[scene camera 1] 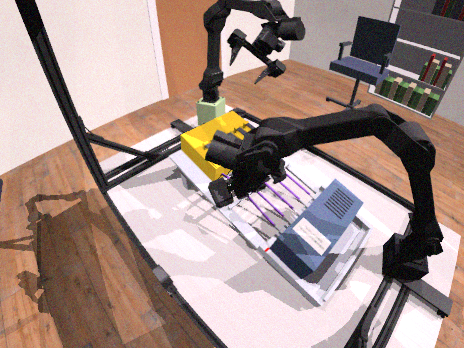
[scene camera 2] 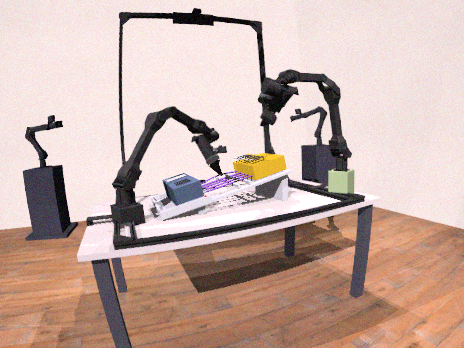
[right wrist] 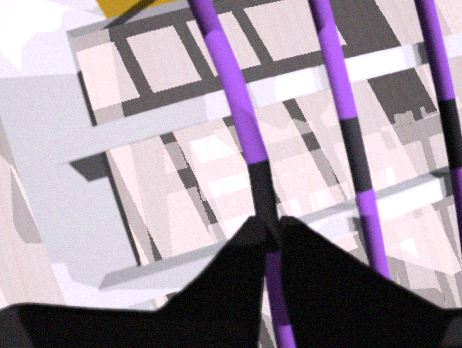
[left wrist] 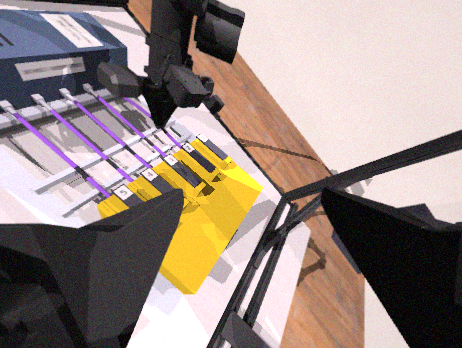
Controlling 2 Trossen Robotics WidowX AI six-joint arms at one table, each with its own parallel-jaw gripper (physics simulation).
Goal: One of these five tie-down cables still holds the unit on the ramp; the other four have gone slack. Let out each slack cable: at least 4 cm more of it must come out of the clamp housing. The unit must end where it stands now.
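Note:
The blue unit [scene camera 1: 322,212] [scene camera 2: 185,191] [left wrist: 25,47] sits low on the grey ramp [scene camera 1: 295,282] [scene camera 2: 230,194]. The yellow clamp housing [scene camera 1: 200,145] [scene camera 2: 265,167] [left wrist: 220,210] stands at its high end; purple cables run between them. My right gripper [scene camera 2: 220,173] [left wrist: 159,128] [right wrist: 270,229] is shut on the outermost cable [left wrist: 137,106] [right wrist: 245,125], in line with label 1, at its black band. Other cables [left wrist: 50,142] [right wrist: 337,75] run beside it. My right arm hides much of the cables in scene camera 1. My left gripper [scene camera 1: 244,73] [left wrist: 251,195] is open and empty, high above the housing.
A red mark [scene camera 1: 267,249] [scene camera 2: 205,196] is on the ramp's edge by the unit. Two crossbars lie under the cables. Black frame rails edge the table, with a frame post [scene camera 2: 121,90] rising behind. A green block [scene camera 1: 211,111] [scene camera 2: 341,181] stands under my left arm's base.

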